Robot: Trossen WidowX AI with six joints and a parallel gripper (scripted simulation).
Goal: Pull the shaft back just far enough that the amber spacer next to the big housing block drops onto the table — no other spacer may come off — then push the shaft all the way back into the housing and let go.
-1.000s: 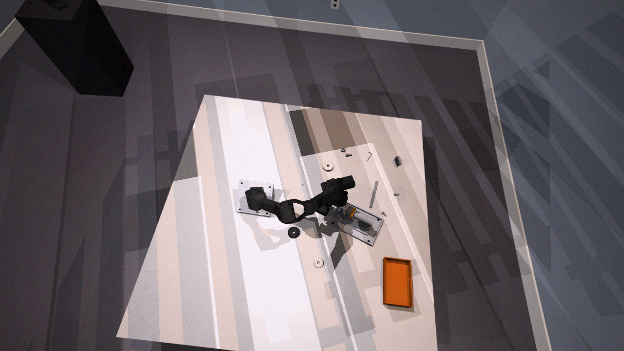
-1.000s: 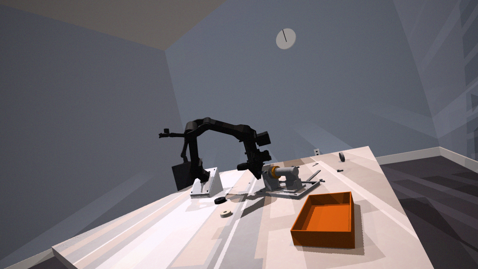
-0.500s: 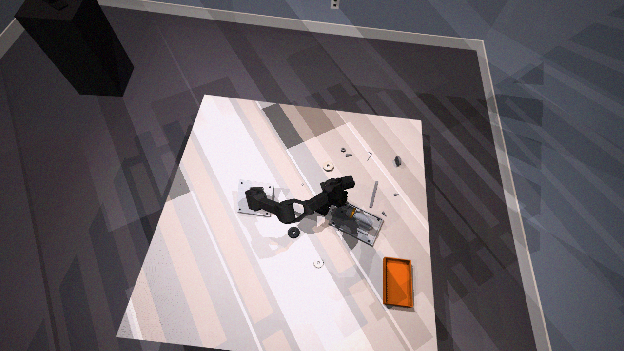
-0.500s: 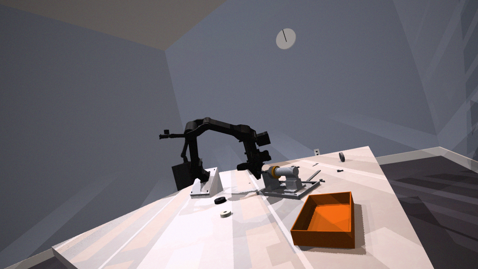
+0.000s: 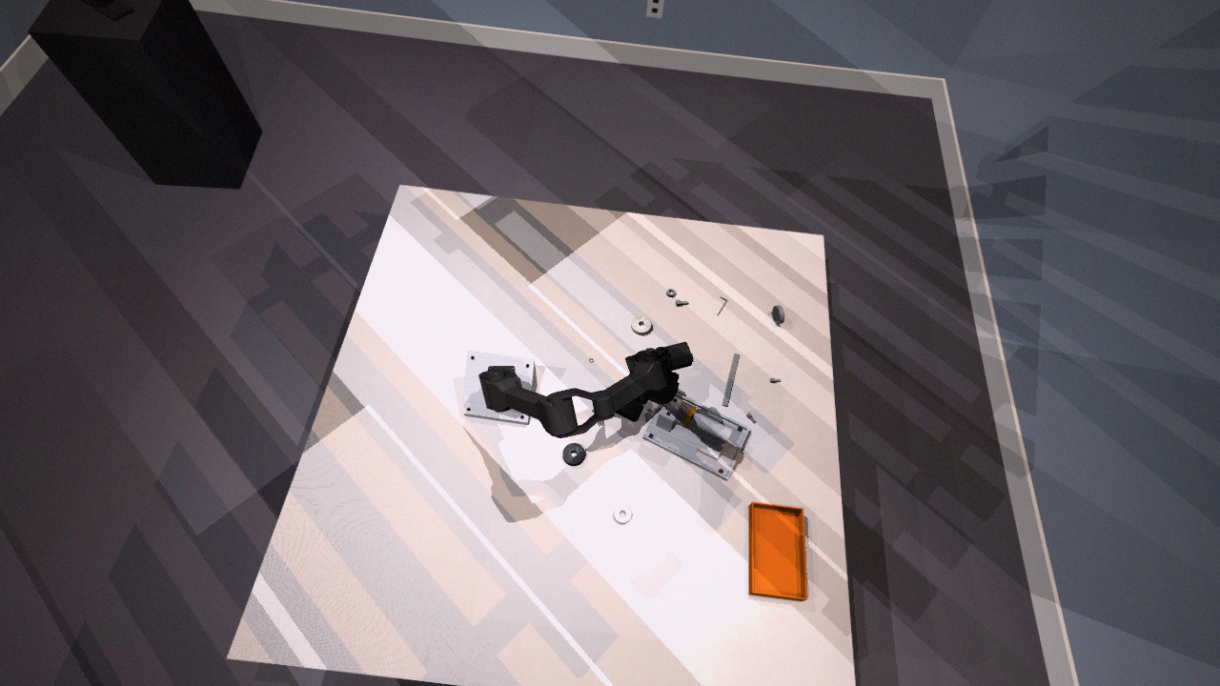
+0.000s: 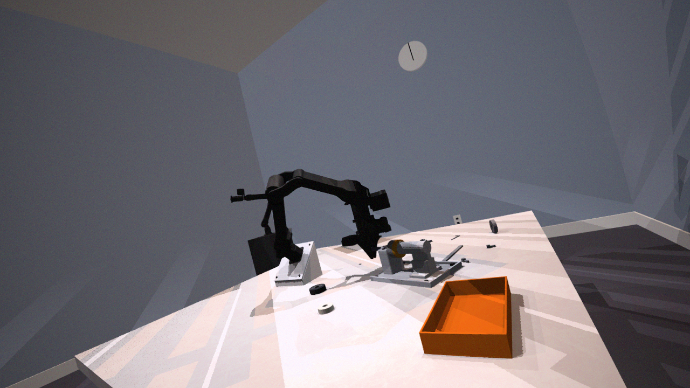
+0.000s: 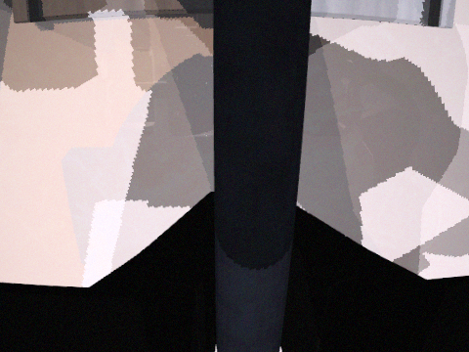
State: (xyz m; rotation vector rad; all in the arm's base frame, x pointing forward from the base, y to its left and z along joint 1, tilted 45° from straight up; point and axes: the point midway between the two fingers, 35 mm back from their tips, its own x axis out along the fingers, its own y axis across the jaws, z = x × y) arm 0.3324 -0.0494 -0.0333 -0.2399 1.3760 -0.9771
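Right now the dark shaft is 60 mm ahead of my gripper tip, 30 mm to the right of it and 30 mm above it. Round my gripper tip: amber spacer: 120 mm ahead, 60 mm to the right, 30 mm above; black disc: 160 mm behind, 140 mm to the right, 40 mm below; grey shaft fixture: 160 mm ahead, 80 mm to the right.
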